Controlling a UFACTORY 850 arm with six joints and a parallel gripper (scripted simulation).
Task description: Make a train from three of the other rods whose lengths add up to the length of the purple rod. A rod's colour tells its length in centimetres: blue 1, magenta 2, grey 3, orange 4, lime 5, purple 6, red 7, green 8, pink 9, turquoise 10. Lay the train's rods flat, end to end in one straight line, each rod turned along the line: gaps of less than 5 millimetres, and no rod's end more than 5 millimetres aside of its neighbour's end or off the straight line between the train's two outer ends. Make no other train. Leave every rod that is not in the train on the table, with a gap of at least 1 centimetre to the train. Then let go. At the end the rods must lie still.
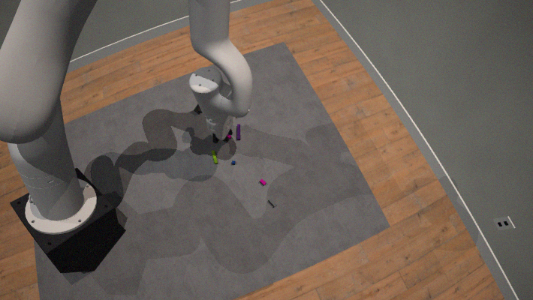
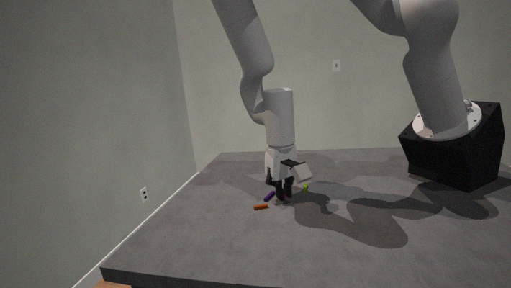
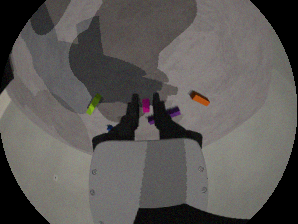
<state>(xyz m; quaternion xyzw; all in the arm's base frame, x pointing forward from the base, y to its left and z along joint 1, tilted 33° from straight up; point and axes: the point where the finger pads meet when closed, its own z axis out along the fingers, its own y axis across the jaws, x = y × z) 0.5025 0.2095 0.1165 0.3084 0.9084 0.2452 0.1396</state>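
The purple rod lies 50 mm ahead of my hand, 10 mm to the left of it and 20 mm below it. Also, from my hand: blue rod 20 mm ahead, 110 mm to the right, 20 mm below; then lime rod 50 mm behind, 80 mm to the right, 20 mm below; then orange rod 50 mm ahead, 80 mm to the left, 20 mm below.
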